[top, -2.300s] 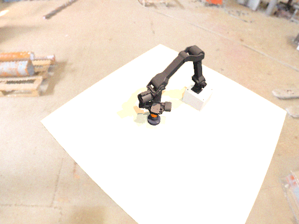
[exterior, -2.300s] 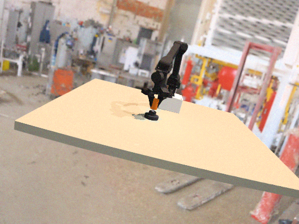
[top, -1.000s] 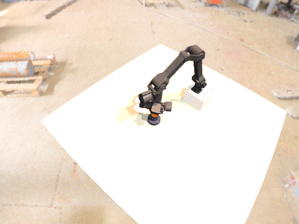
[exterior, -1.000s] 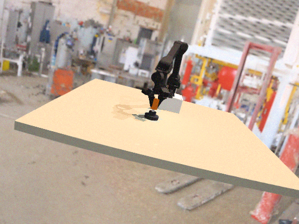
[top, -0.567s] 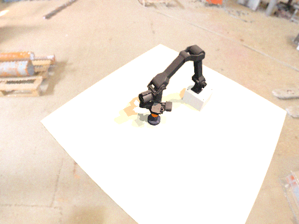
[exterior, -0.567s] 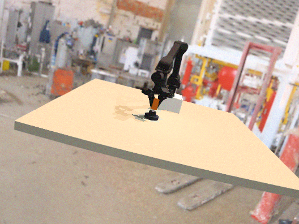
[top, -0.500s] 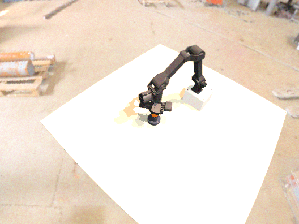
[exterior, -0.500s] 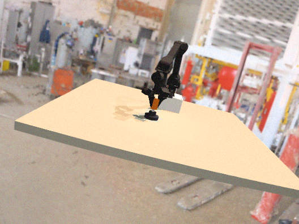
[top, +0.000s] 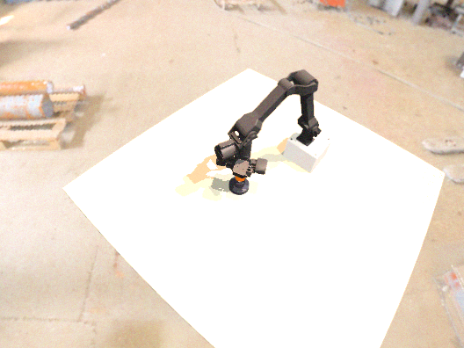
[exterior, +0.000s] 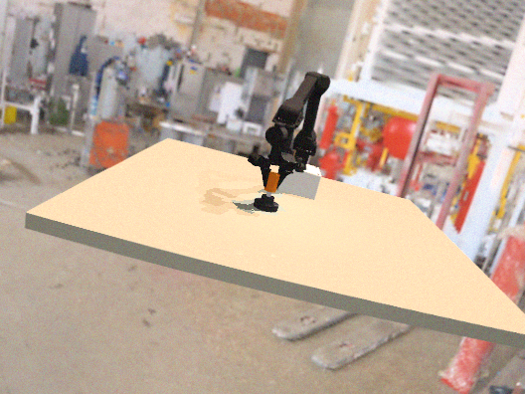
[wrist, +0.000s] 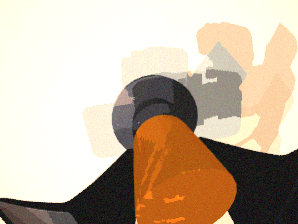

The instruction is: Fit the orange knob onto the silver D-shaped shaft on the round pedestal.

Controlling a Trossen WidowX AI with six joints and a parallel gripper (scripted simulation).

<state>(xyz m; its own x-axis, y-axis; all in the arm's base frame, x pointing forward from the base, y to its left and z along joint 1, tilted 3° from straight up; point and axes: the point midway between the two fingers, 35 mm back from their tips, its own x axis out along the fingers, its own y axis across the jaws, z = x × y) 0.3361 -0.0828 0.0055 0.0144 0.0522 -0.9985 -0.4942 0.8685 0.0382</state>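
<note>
The dark round pedestal lies 4 cm below my gripper tip. Round my gripper tip: orange knob (3 cm above).
</note>
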